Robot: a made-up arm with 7 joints.
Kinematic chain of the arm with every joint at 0, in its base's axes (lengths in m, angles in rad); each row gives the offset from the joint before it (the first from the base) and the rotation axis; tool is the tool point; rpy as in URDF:
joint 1: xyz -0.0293 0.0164 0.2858 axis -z
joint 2: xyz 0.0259 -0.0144 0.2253 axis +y
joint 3: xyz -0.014 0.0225 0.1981 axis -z
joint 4: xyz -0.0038 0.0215 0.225 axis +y
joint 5: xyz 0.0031 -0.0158 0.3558 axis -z
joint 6: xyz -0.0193 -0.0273 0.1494 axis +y
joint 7: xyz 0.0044 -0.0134 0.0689 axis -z
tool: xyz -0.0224 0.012 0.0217 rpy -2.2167 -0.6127 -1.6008
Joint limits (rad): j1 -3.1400..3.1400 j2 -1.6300..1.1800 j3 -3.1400..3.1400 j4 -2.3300..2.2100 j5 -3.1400..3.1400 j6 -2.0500..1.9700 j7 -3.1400..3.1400
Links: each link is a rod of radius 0.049 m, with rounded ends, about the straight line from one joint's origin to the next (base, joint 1, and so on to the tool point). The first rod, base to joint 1, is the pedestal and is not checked.
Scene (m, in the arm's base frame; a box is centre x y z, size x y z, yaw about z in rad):
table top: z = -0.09
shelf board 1: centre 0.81 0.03 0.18 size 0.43 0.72 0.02 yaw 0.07
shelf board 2: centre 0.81 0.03 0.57 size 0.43 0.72 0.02 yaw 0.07
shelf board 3: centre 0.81 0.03 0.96 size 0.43 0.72 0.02 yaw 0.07
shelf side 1: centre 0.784 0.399 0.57 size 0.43 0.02 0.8 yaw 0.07
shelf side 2: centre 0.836 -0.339 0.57 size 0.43 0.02 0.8 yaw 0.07
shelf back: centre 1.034 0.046 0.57 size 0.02 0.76 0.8 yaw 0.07
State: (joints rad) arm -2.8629 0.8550 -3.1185 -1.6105 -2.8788 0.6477 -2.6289
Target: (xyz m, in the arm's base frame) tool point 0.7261 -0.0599 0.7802
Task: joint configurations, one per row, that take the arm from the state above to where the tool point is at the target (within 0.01 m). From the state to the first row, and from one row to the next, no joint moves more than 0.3 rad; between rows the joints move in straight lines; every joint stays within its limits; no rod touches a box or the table.
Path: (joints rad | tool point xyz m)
1: -2.6873 0.5784 -2.9677 -1.6367 -2.8827 0.6778 -2.6335 | -0.5514 0.4577 0.5194
2: -2.5116 0.3017 -2.8170 -1.6630 -2.8867 0.7080 -2.6381 | -0.3663 0.5662 0.6881
3: -2.3360 0.0251 -2.6662 -1.6892 -2.8906 0.7381 -2.6427 | -0.1316 0.5803 0.8221
4: -2.1603 -0.2515 -2.5154 -1.7154 -2.8945 0.7682 -2.6472 | 0.1062 0.4953 0.9035
5: -1.9847 -0.5282 -2.3646 -1.7417 -2.8984 0.7984 -2.6518 | 0.3027 0.3308 0.9223
6: -1.8091 -0.8048 -2.2139 -1.7679 -2.9024 0.8285 -2.6564 | 0.4283 0.1247 0.8780
7: -1.6334 -1.0814 -2.0631 -1.7942 -2.9063 0.8587 -2.6610 | 0.4752 -0.0775 0.7802
8: -1.8421 -1.0415 -1.8934 -1.5968 -2.8635 0.7533 -2.6316 | 0.5687 -0.0805 0.7760
9: -2.0508 -1.0015 -1.7236 -1.3995 -2.8208 0.6479 -2.6023 | 0.6539 -0.0743 0.7723
10: -2.2595 -0.9616 -1.5539 -1.2021 -2.7780 0.5426 -2.5729 | 0.7261 -0.0599 0.7802

